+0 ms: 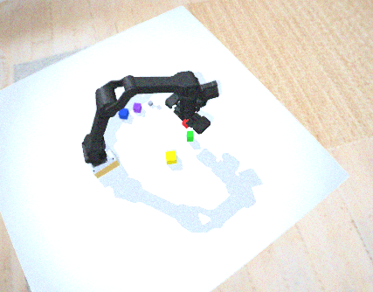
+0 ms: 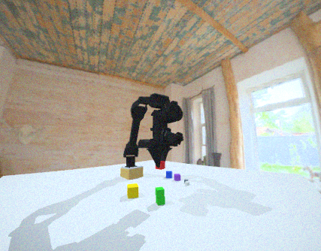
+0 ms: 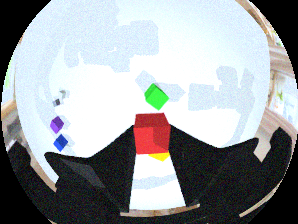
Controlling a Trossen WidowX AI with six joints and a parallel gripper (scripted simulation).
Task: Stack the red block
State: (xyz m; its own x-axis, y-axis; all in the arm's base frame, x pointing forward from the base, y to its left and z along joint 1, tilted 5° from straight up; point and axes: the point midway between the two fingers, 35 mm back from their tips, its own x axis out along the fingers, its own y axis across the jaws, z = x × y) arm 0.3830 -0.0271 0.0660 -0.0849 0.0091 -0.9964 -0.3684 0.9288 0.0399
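My gripper tip is 110 mm above the yellow block, 100 mm past it and 70 mm to the left of it. Round my gripper tip: red block: 10 mm above; then small grey object: 230 mm to the left, 120 mm below, 90 mm behind; then purple block: 220 mm to the left, 150 mm behind, 110 mm below.
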